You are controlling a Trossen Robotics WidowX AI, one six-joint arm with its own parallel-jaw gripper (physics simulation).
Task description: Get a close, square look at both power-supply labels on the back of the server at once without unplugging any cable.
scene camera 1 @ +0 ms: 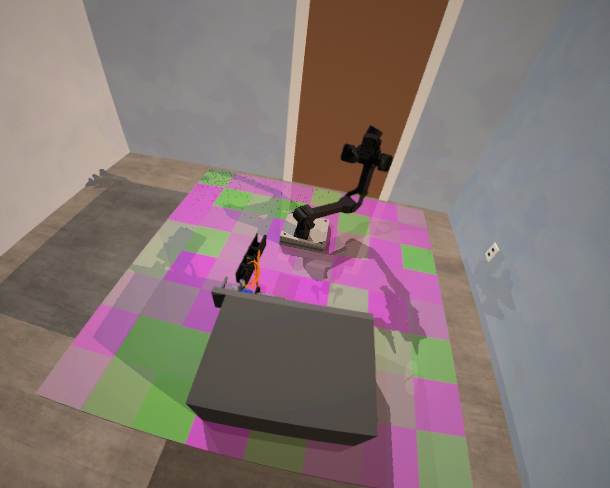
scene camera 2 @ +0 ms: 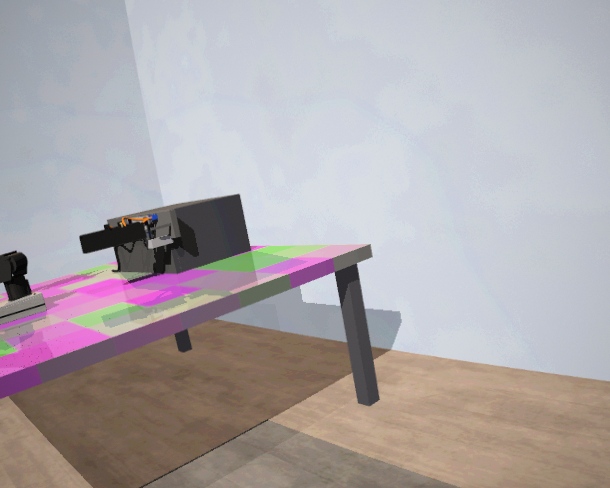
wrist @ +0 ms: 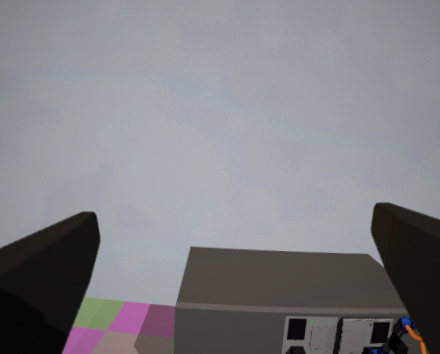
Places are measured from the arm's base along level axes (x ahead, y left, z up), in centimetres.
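Pixels of known places: gripper, fingertip midpoint: (scene camera 1: 369,163) (wrist: 236,222); arm's base, origin of the base link: (scene camera 1: 301,233) (scene camera 2: 20,297).
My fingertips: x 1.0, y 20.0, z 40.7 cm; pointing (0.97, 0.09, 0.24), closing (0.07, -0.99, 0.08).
Note:
Ahead of a thing's pixels: the offset from my fingertips to its top centre. "spot": to the spot under its first point. Level surfaces: height alone.
The dark grey server (scene camera 1: 289,366) (scene camera 2: 216,234) (wrist: 280,281) stands on the table, its back towards the arm's base. In the wrist view, its back panel is at the bottom, right of centre, cut by the frame edge. The left power-supply label @(spot: dx +44.1, dy -15.0, dz -29.1 cm) (wrist: 323,337) and the right power-supply label @(spot: dx +43.4, dy -19.8, dz -29.2 cm) (wrist: 353,341) are pale, small, unreadable rectangles side by side near the bottom edge. My gripper (scene camera 1: 367,156) (wrist: 236,222) is open and empty, high up and apart from the server. Its right finger hides the server's right end in the wrist view. The gripper does not show in scene camera 2.
Orange cables @(spot: dx +32.6, dy -30.1, dz -28.9 cm) (scene camera 1: 256,268) (scene camera 2: 133,219) (wrist: 414,334) with blue plugs run beside the right power supply. A black cable-management arm (scene camera 1: 247,262) (scene camera 2: 111,238) sticks out behind the server. The arm's base plate (scene camera 1: 320,235) (scene camera 2: 25,306) is bolted on the checkered table @(dz -45.5 cm) (scene camera 1: 162,366) (scene camera 2: 249,262) (wrist: 132,316).

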